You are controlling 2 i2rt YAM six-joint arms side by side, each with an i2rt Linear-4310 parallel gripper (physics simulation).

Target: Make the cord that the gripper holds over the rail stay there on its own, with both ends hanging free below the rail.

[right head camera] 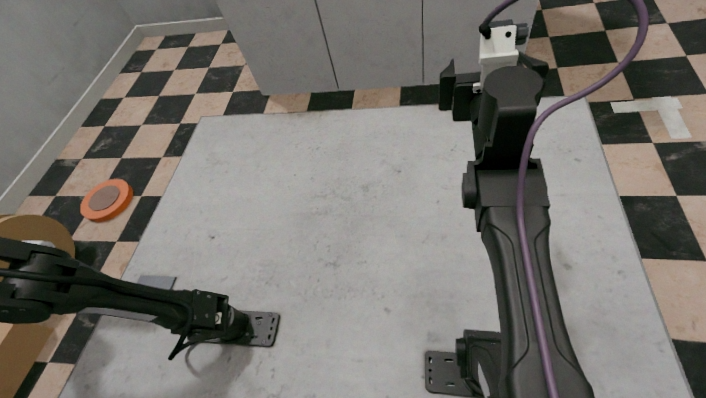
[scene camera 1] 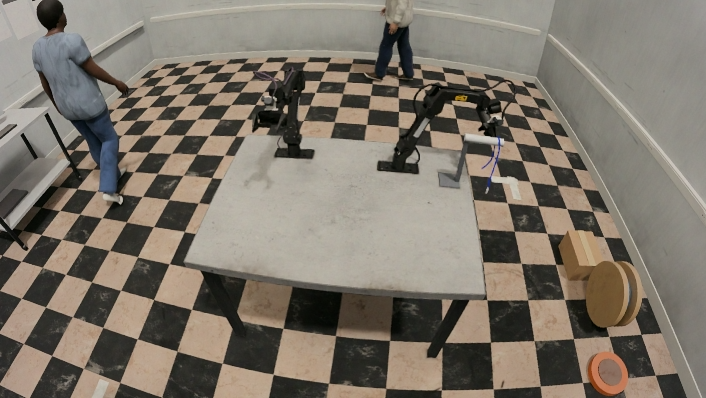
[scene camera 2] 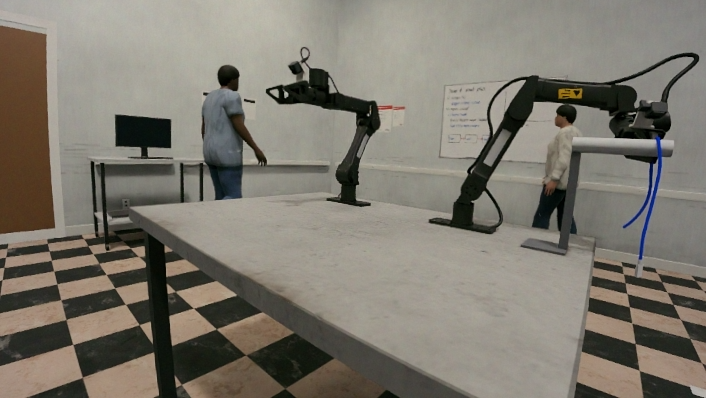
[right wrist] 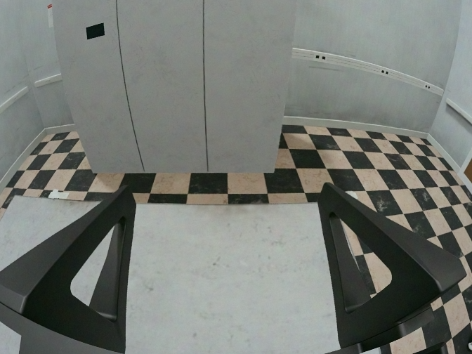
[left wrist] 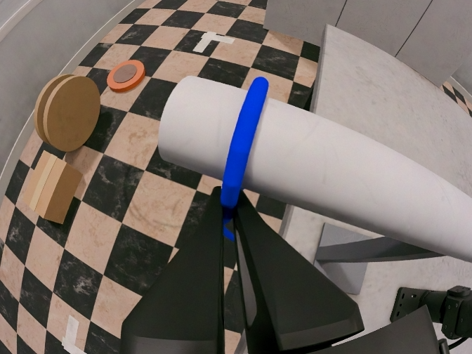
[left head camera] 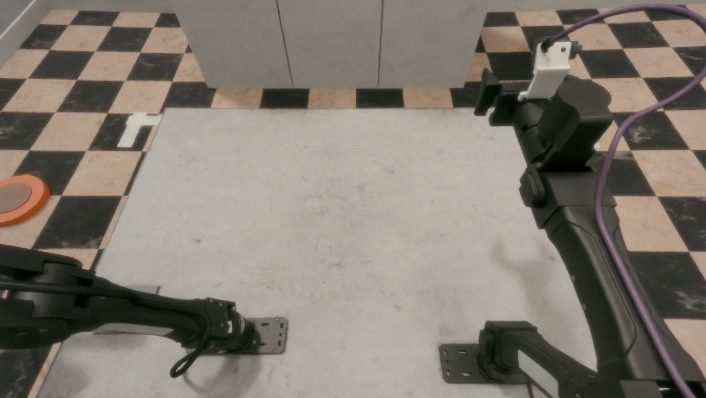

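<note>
The white rail (scene camera 1: 477,140) (scene camera 2: 610,146) (left wrist: 325,150) is level on a grey post. The blue cord (scene camera 1: 496,161) (scene camera 2: 650,210) (left wrist: 240,145) lies over it near its free end. In scene camera 2 two strands hang below the rail, the longer with a white tip, the shorter ending higher. My left gripper (left wrist: 226,194) is shut on the cord right beside the rail, at the side nearer the wrist; in scene camera 2 its fingers are partly hidden behind the rail. My right gripper (scene camera 2: 275,94) (right wrist: 227,193) is wide open and empty, raised far from the rail.
The post (scene camera 1: 461,162) (scene camera 2: 571,200) stands on a grey base plate (scene camera 1: 449,180) (scene camera 2: 542,245) at the edge of the table (scene camera 1: 340,215) (scene camera 2: 400,280). The rail's free end sticks out past this edge. A cardboard box (scene camera 1: 580,254) (left wrist: 54,187) and a spool (scene camera 1: 607,295) (left wrist: 72,114) are on the floor.
</note>
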